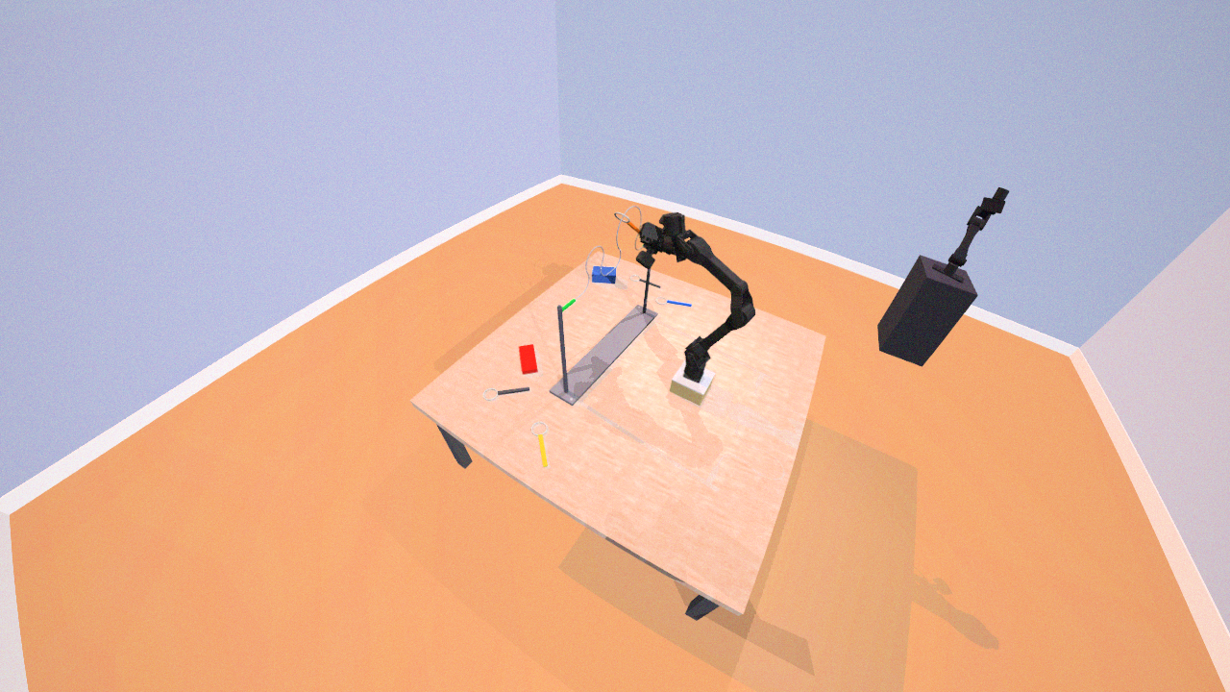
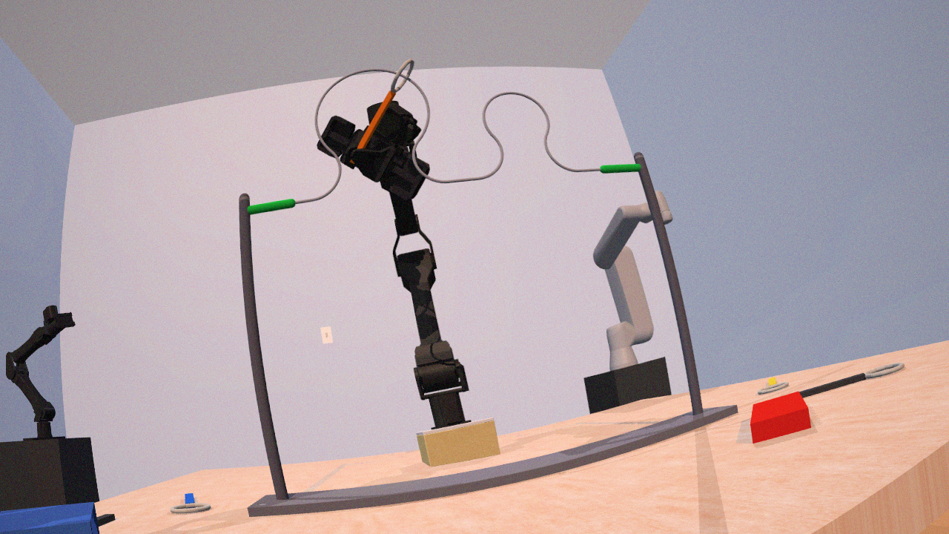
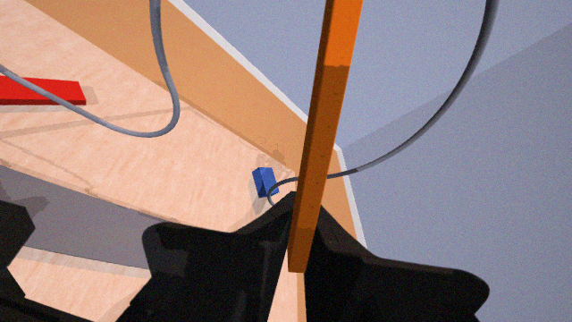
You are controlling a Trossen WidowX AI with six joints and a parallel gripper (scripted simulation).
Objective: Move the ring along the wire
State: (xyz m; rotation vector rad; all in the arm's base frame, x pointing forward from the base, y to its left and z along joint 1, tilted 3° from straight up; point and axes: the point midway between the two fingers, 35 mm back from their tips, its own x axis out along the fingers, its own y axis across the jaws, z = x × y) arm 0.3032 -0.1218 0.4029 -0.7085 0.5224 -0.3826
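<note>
The wire rig is 5 cm ahead of my gripper tip, 13 cm to the left of it and 17 cm below it. Round my gripper tip: orange-handled ring: 2 cm ahead, 6 cm to the left, 7 cm above; then blue block: 32 cm ahead, 32 cm to the right, 44 cm below; then blue-handled ring: 5 cm behind, 30 cm to the right, 46 cm below.
</note>
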